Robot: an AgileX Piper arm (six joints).
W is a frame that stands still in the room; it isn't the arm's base.
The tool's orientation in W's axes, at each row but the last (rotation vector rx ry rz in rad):
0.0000 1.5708 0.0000
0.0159 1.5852 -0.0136
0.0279 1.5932 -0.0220
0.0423 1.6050 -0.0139
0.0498 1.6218 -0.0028
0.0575 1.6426 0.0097
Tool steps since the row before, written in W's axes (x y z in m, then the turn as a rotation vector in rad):
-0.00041 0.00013 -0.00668 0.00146 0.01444 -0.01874
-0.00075 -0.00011 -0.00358 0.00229 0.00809 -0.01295
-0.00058 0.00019 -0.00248 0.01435 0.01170 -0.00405
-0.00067 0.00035 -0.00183 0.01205 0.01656 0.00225
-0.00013 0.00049 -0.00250 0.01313 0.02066 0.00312
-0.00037 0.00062 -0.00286 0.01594 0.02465 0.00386
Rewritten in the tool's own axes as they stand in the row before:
0.00668 0.00013 -0.00041 0.01874 0.01444 0.00146
0.00359 -0.00013 -0.00070 0.01293 0.00811 0.00233
0.00249 0.00016 -0.00053 0.00377 0.01214 0.01406
0.00186 0.00029 -0.00062 -0.00235 0.01702 0.01137
0.00252 0.00041 -0.00002 -0.00315 0.02118 0.01227
0.00290 0.00049 -0.00018 -0.00392 0.02528 0.01491

